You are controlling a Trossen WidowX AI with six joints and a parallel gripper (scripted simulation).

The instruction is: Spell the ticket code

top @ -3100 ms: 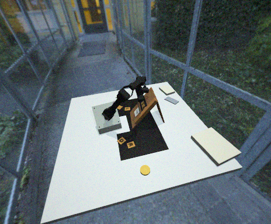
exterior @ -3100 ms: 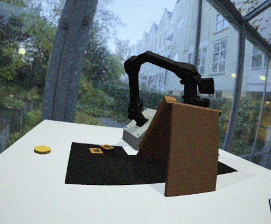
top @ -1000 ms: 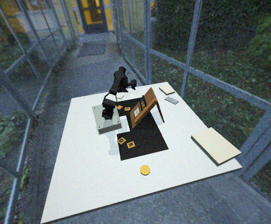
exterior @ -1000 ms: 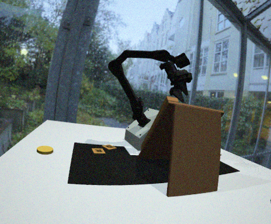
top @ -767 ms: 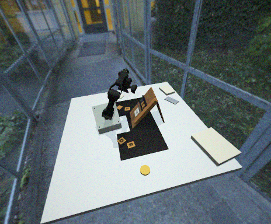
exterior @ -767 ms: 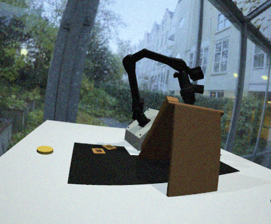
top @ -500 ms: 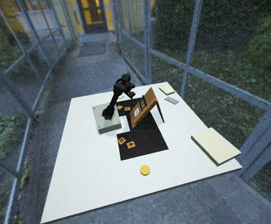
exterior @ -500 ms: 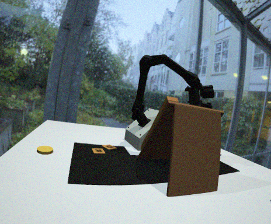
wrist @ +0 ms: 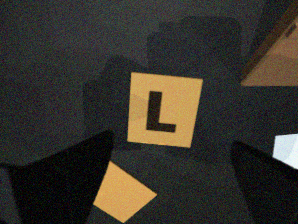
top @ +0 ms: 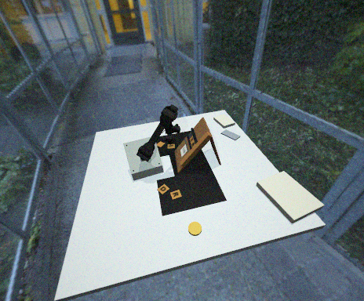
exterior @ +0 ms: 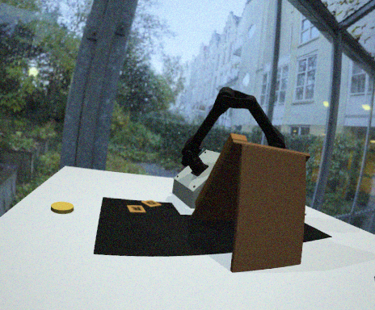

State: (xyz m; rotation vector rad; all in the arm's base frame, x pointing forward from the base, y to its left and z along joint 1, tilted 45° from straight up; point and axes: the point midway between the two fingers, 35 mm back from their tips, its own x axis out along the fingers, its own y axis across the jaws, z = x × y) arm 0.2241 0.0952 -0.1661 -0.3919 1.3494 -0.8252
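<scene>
The orange tile marked l is 50 mm below my gripper tip. From my gripper tip the other things lie so: black mat: 210 mm to the right, 50 mm below, 20 mm behind; then white ticket: 180 mm to the right, 50 mm ahead, 30 mm above; then orange tile marked 2: 190 mm to the right, 120 mm ahead, 110 mm above.
</scene>
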